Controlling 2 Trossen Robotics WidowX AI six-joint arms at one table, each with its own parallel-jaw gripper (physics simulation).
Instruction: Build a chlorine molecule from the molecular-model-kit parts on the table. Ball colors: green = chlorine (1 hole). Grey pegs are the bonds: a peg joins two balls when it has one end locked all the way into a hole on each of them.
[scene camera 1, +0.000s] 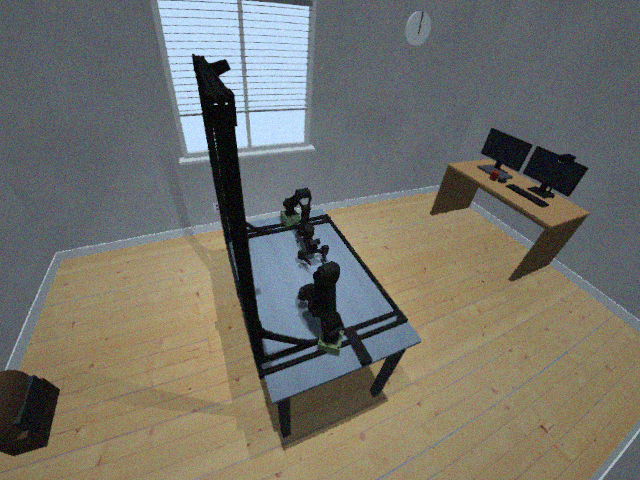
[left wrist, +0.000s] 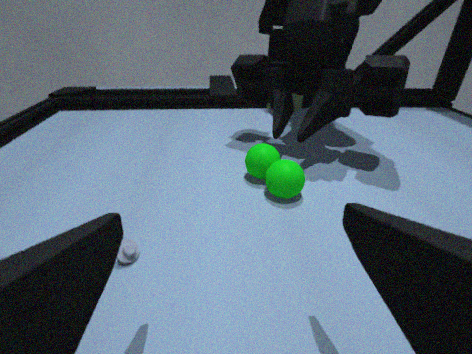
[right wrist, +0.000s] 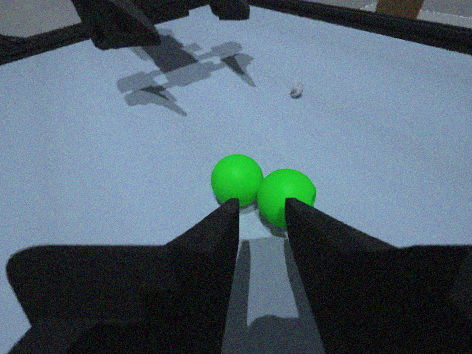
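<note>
Two green balls lie side by side on the table, very close or touching: one (left wrist: 285, 178) (right wrist: 237, 180) nearer the left gripper, the other (left wrist: 262, 160) (right wrist: 286, 196) nearer the right. Their holes do not show. A small grey peg (left wrist: 130, 251) (right wrist: 296, 91) lies apart from them, beside one left fingertip in the left wrist view. My left gripper (scene camera 1: 313, 259) (left wrist: 234, 218) is wide open and empty above the table. My right gripper (left wrist: 286, 137) (right wrist: 261, 206) is open by a narrow gap and empty; its fingertips are above and behind the balls. Scene camera 1 does not show balls or peg.
A black frame rail (left wrist: 150, 98) (scene camera 1: 356, 258) borders the table. A tall black post (scene camera 1: 227, 170) rises at the table's left side in scene camera 1. The two arms face each other across the balls. A desk (scene camera 1: 516, 193) with monitors stands away at the right.
</note>
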